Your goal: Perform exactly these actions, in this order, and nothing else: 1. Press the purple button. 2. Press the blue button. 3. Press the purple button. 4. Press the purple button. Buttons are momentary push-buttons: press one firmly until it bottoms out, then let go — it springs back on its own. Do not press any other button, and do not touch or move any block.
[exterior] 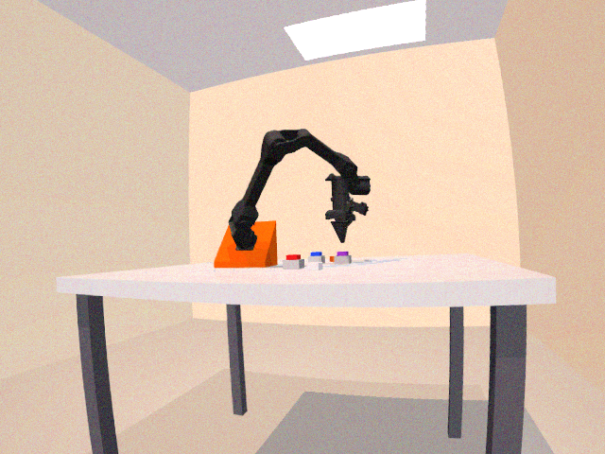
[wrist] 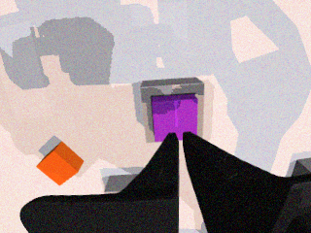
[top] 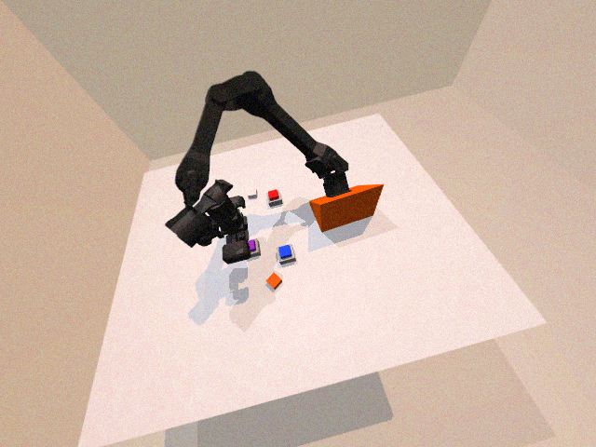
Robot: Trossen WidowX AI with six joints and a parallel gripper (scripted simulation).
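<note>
The purple button lies 3 cm below my gripper tip. The rest, counted from my gripper tip: red button 12 cm behind, 17 cm to the right, 3 cm below; then blue button 10 cm behind, 5 cm to the left, 3 cm below; then small orange block 5 cm behind, 12 cm to the left, 6 cm below.
</note>
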